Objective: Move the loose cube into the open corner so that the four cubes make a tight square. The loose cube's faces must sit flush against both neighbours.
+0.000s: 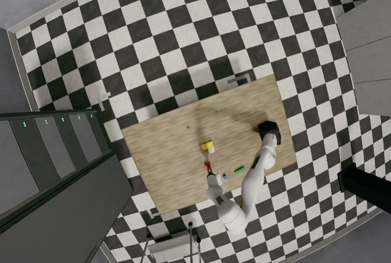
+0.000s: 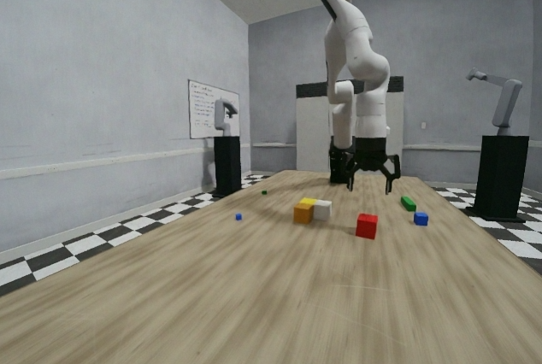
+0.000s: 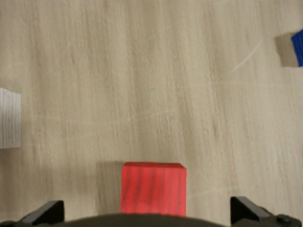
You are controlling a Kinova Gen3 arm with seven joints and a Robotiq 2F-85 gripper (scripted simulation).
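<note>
Right now my hand is 10 cm above the red cube and 1 cm short of it. Also, from my hand: green block (24 cm behind, 18 cm to the left, 11 cm below).
</note>
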